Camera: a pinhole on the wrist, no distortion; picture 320 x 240 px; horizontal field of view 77.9 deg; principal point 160.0 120.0 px. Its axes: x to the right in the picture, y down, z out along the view. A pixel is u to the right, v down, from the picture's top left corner.
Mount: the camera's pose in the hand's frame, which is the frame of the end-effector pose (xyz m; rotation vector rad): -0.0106 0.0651 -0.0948 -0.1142 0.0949 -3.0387
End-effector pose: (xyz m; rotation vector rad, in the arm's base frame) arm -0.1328 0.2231 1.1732 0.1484 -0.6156 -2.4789
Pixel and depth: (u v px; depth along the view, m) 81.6 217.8 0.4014
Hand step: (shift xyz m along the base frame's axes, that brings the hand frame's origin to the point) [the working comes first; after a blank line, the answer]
In the camera's frame: -0.1590 0.1983 0.4014

-0.3004 0.1019 0.1905
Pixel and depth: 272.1 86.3 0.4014
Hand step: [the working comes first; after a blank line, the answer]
In the camera's frame: 0.2273 -0.0683 0.4014

0.1425 0.1841 0.3225
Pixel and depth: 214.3 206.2 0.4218
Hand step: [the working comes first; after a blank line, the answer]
In the camera's frame: 0.1157 0.1837 0.4218

-0.0917 0.2809 0.2122
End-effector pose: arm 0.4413 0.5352 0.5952 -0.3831 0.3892 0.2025
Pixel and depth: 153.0 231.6 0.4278
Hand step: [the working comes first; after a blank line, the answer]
In the camera's frame: -0.0151 0.2412 0.4278

0.2111 -0.0470 0.3078
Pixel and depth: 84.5 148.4 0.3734
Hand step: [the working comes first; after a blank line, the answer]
In the camera's frame: -0.1424 0.0536 0.3734

0.2351 0.1289 0.1566
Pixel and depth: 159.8 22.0 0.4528
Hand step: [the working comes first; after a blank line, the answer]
In the camera's frame: -0.0005 -0.2242 0.4528

0.0565 0.3862 0.2309
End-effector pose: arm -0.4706 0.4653 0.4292 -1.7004 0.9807 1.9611
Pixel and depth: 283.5 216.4 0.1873
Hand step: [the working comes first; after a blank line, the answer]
In the camera's frame: 0.1169 0.0912 0.1873

-0.0129 0.1165 0.0898
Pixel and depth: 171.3 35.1 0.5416
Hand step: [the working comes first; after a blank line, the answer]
In the camera's frame: 0.0309 -0.2323 0.5416

-0.4992 0.1475 0.1044
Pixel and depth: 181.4 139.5 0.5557
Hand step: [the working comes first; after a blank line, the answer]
In the camera's frame: 0.0601 0.0547 0.5557

-0.3030 0.3454 0.0284
